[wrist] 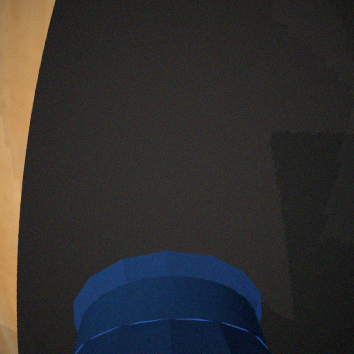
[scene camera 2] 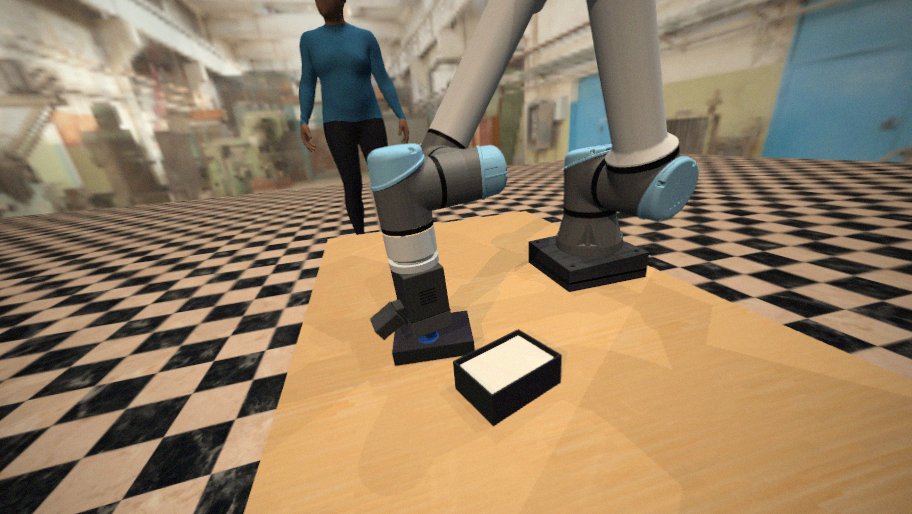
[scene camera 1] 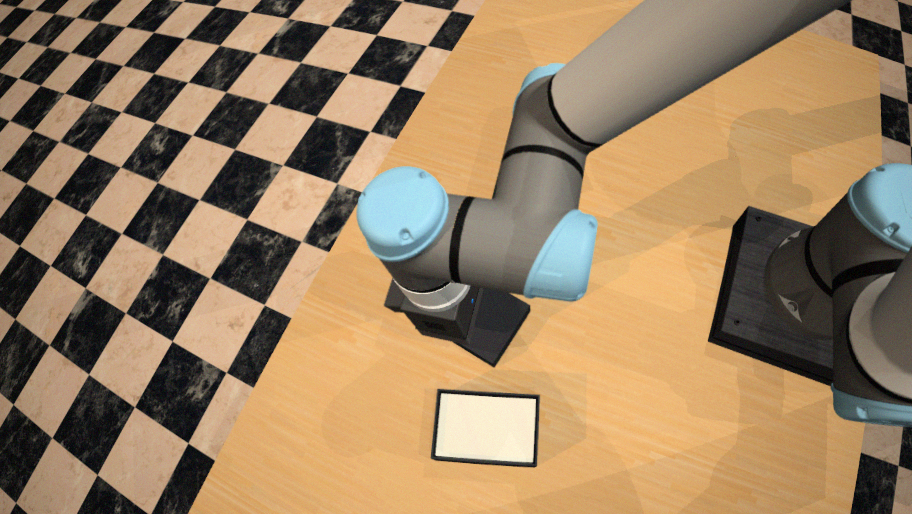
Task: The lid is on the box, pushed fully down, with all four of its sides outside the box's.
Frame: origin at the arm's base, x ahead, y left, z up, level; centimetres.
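Where they show: end effector, tool point: [wrist: 166,278] [scene camera 2: 429,342]; arm's base, origin of the base link: [scene camera 2: 588,243] [scene camera 1: 817,285].
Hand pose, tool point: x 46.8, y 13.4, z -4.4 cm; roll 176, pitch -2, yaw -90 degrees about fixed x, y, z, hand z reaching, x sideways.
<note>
Things, the pixels of their centre, and the offset from my tool point. Level surfaces: height alone.
- black lid, body centre: [wrist: 223,307] [scene camera 1: 470,312] [scene camera 2: 433,336] dx -1.2, dy -1.4, dz +0.0 cm
- open black box, body centre: [scene camera 1: 486,429] [scene camera 2: 507,371] dx -7.0, dy +13.2, dz +0.6 cm
- wooden table, its level: dz -1.8 cm
The black lid [scene camera 1: 501,322] [scene camera 2: 434,355] [wrist: 150,150] appears to lie flat on the table, top up, behind the box and turned at an angle to it. My suction gripper [scene camera 2: 428,337] [wrist: 167,300] has its blue cup pressed on the lid's top, and the suction holds the lid. The cup is hidden in scene camera 1. The open black box [scene camera 1: 485,462] [scene camera 2: 526,390] stands upright beside the lid, with a cream surface showing inside its rim. The box does not show in the wrist view.
The wooden table [scene camera 1: 344,395] [scene camera 2: 357,440] ends at a chequered floor [scene camera 1: 146,210] [scene camera 2: 159,408] on the left. The arm's black base plate [scene camera 1: 747,293] [scene camera 2: 587,275] is at the right of the table. A person in a blue top [scene camera 2: 344,70] stands beyond the table.
</note>
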